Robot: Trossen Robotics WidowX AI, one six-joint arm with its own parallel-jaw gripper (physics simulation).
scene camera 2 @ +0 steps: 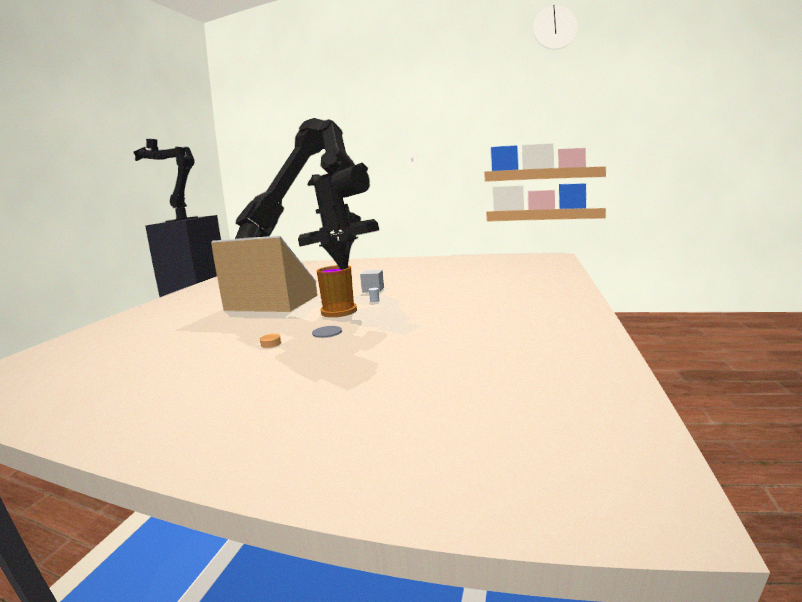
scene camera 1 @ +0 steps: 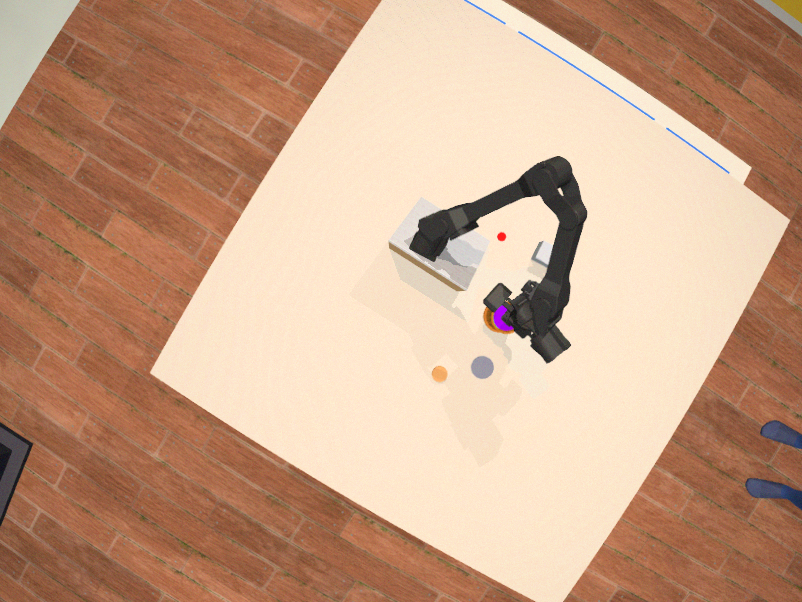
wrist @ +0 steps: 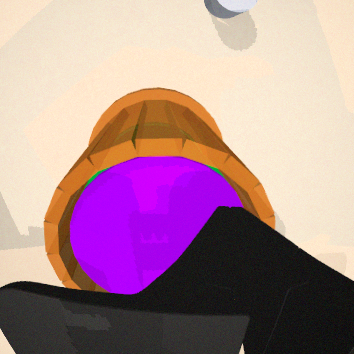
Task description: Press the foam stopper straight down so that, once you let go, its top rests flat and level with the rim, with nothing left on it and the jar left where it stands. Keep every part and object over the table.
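The foam stopper (scene camera 1: 500, 319) (scene camera 2: 332, 270) (wrist: 125, 225) has a purple top and sits inside the mouth of the jar. Thin slivers of its green side show at the far edge in the wrist view. The brown-orange jar (scene camera 1: 487, 316) (scene camera 2: 336, 294) (wrist: 159, 147) stands upright on its flanged base. Inner wall shows beside the stopper at the left and near side; whether the top is exactly level with the rim I cannot tell. My gripper (scene camera 2: 343, 266) (wrist: 227, 218) is shut and empty, pointing down, its tips at the stopper's top near one side of the rim. The fingers hide part of the stopper.
A wedge-shaped block (scene camera 1: 427, 266) (scene camera 2: 252, 275) stands beside the jar. A grey cube (scene camera 1: 542, 254) (scene camera 2: 371, 280) and a small grey cylinder (scene camera 2: 373, 295) (wrist: 235, 5) stand behind it. A flat grey disc (scene camera 1: 481, 367) (scene camera 2: 327, 331) and an orange disc (scene camera 1: 439, 373) (scene camera 2: 270, 340) lie in front.
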